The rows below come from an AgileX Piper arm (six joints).
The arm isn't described. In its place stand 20 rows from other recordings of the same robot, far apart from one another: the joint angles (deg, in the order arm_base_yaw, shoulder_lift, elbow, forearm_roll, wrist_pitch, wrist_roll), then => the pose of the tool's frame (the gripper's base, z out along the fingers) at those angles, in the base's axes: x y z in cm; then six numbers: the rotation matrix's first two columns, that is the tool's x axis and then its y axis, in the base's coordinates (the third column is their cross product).
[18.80, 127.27, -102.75, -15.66, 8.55, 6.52] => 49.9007 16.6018 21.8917 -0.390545 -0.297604 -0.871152 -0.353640 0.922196 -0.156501
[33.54, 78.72, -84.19, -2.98, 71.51, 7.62] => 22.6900 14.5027 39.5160 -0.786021 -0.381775 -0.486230 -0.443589 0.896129 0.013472
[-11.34, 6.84, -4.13, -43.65, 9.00, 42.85] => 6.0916 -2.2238 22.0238 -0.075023 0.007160 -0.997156 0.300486 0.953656 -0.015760
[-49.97, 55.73, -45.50, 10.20, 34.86, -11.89] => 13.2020 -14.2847 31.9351 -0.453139 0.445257 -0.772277 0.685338 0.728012 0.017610
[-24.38, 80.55, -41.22, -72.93, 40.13, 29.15] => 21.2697 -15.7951 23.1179 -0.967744 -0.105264 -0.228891 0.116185 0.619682 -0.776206
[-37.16, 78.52, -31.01, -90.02, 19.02, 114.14] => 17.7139 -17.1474 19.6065 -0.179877 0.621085 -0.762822 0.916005 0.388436 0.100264
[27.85, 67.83, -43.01, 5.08, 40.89, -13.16] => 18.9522 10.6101 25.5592 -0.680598 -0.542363 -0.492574 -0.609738 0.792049 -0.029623
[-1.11, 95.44, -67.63, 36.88, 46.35, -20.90] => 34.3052 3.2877 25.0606 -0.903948 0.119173 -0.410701 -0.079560 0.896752 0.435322
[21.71, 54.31, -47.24, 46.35, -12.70, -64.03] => 19.7864 6.3199 39.8376 0.172812 -0.266426 -0.948237 -0.172742 0.939602 -0.295481
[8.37, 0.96, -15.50, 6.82, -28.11, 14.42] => 0.9305 -0.3777 33.7876 0.645553 0.447445 -0.618914 -0.355792 0.893283 0.274695
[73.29, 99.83, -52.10, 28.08, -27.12, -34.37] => 12.4998 34.8464 21.2575 0.046996 -0.373063 -0.926615 -0.880366 0.422824 -0.214883
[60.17, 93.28, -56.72, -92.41, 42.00, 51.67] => 22.1322 26.3678 25.6991 0.053174 -0.899308 -0.434072 -0.427900 0.372236 -0.823615
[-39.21, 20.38, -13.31, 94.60, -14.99, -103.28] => 5.3263 -7.3735 26.5374 -0.164182 -0.050765 -0.985123 0.794674 0.584860 -0.162580
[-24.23, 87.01, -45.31, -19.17, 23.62, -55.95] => 25.4315 -12.7583 19.7347 -0.670146 -0.741343 -0.036277 -0.618978 0.585168 -0.523874
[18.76, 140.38, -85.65, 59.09, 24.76, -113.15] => 42.4547 17.8731 2.0507 -0.086304 -0.851623 -0.517001 -0.954713 0.219010 -0.201389
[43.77, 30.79, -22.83, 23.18, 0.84, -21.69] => 8.5950 8.3064 30.3794 -0.065103 -0.026412 -0.997529 -0.694456 0.719055 0.026284
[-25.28, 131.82, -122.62, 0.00, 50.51, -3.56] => 47.1409 -22.2633 23.6973 -0.763194 0.291764 -0.576549 0.380387 0.924132 -0.035869
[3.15, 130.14, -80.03, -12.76, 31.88, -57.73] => 42.5367 1.2778 6.4022 -0.328572 -0.944277 0.019532 -0.913383 0.312423 -0.261003
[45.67, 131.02, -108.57, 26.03, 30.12, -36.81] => 35.1176 38.8165 19.3733 -0.285627 -0.627936 -0.723957 -0.901703 0.431943 -0.018899
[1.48, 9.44, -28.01, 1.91, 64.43, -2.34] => 1.7529 0.3190 26.8319 -0.652366 -0.043297 -0.756666 -0.065825 0.997831 -0.000345
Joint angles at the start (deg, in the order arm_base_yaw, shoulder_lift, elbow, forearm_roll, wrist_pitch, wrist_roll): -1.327 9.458 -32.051 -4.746 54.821 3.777
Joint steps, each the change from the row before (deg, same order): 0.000 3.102 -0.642 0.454 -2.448 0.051; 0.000 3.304 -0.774 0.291 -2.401 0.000; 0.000 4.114 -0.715 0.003 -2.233 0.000; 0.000 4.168 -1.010 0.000 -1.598 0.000; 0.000 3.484 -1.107 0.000 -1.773 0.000; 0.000 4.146 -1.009 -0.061 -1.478 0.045; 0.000 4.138 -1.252 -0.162 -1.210 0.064; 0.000 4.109 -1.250 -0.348 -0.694 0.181
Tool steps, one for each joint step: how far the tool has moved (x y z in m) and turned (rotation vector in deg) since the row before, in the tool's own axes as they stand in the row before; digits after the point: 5 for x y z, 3 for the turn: -0.00955 0.00141 0.00696 -0.479 0.036 0.164; -0.00992 0.00120 0.00772 -0.332 0.145 0.040; -0.00965 0.00098 0.01135 -0.081 1.166 -0.177; -0.00952 0.00089 0.01125 -0.046 1.559 -0.161; -0.00960 0.00077 0.00907 -0.076 0.605 -0.118; -0.00857 0.00081 0.01261 -0.006 1.655 -0.151; -0.00890 0.00067 0.01247 0.069 1.668 -0.196; -0.00774 0.00044 0.01301 0.217 2.147 -0.225
